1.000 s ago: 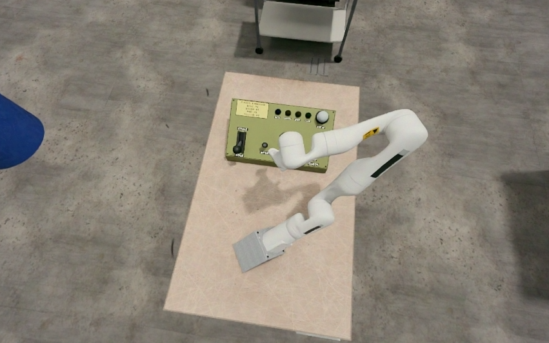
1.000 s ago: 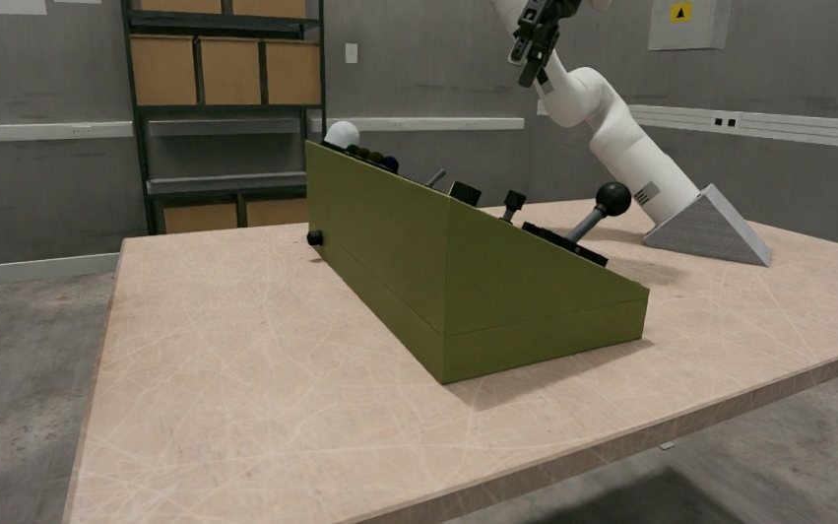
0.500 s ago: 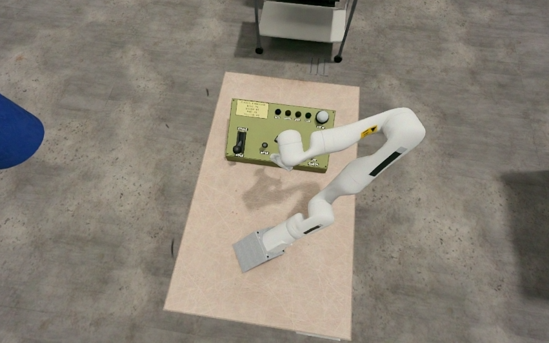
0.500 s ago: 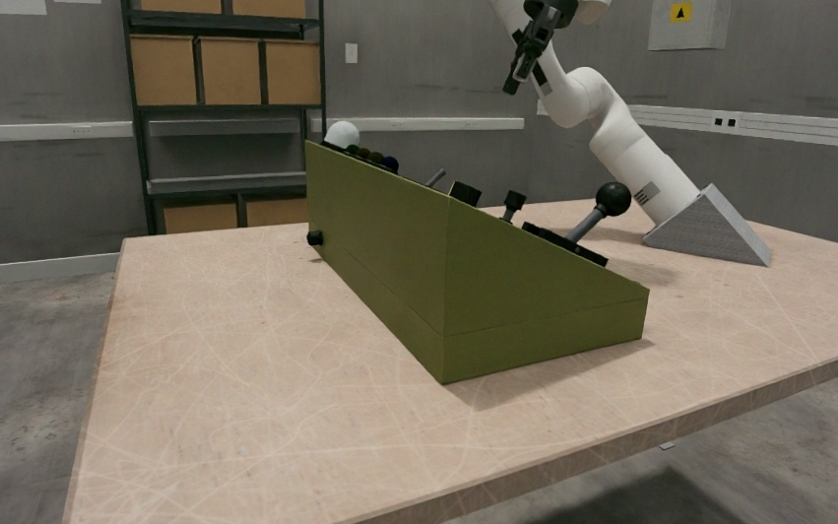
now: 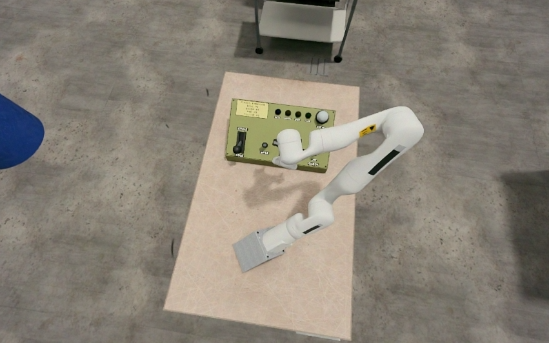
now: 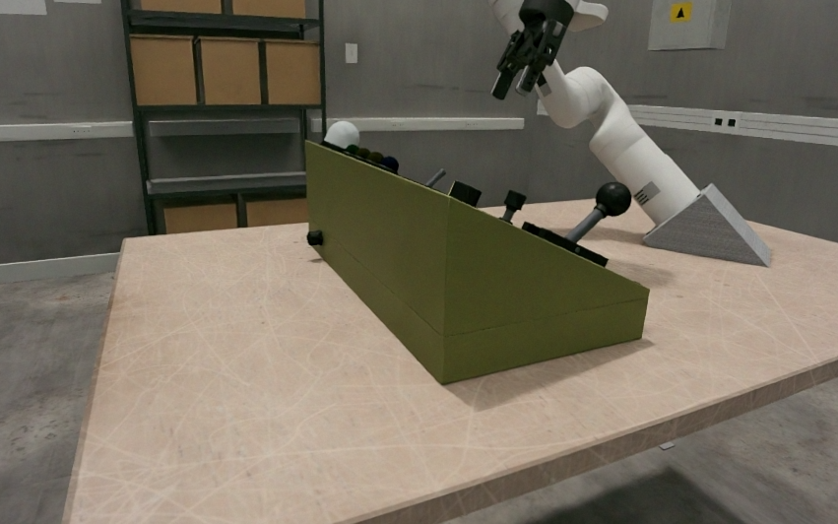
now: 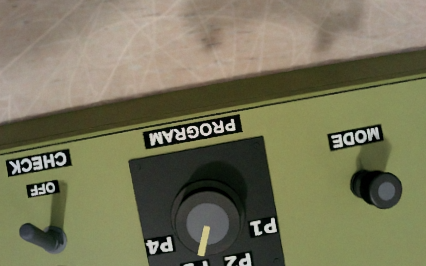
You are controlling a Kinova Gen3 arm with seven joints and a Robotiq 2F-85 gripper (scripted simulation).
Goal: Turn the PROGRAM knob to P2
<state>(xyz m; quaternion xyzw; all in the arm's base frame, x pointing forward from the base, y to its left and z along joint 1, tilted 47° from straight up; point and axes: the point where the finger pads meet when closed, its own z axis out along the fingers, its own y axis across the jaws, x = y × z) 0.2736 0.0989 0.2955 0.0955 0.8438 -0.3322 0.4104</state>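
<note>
The small black knob lies 15 cm below my hand, 11 cm ahead of it and 10 cm to the left of it. From my hand the other things lie so: black ball-topped lever: 22 cm to the left, 14 cm below, 12 cm ahead; then thin toggle: 15 cm below, 13 cm to the right, 3 cm ahead.
</note>
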